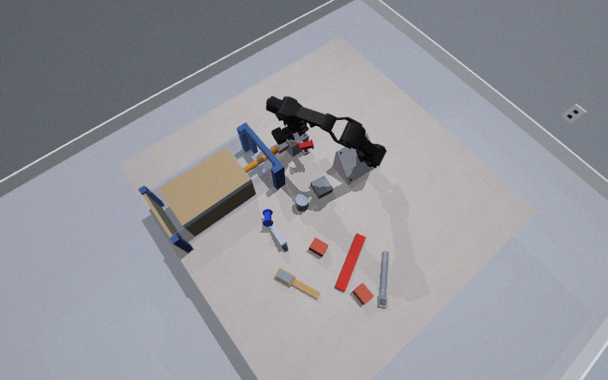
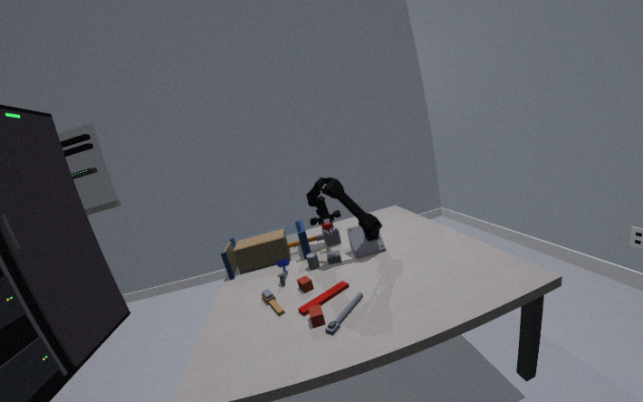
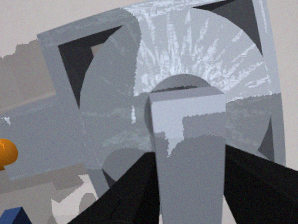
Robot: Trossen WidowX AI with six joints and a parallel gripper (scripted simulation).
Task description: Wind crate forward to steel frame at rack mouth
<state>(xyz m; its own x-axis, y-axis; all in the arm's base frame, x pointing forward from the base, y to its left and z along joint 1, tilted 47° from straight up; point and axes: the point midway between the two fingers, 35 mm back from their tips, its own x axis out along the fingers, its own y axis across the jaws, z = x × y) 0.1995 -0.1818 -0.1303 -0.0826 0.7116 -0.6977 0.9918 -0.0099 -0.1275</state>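
Now: gripper tip 10 mm short of the red-knobbed handle, 40 mm to the right of it and 20 mm below it. Also, from my gripper tip: red knob (10 mm ahead, 80 mm to the left, 40 mm above); blue frame (160 mm ahead, 10 mm to the right, 20 mm above); grey winch (20 mm behind, 30 mm to the right, 60 mm below).
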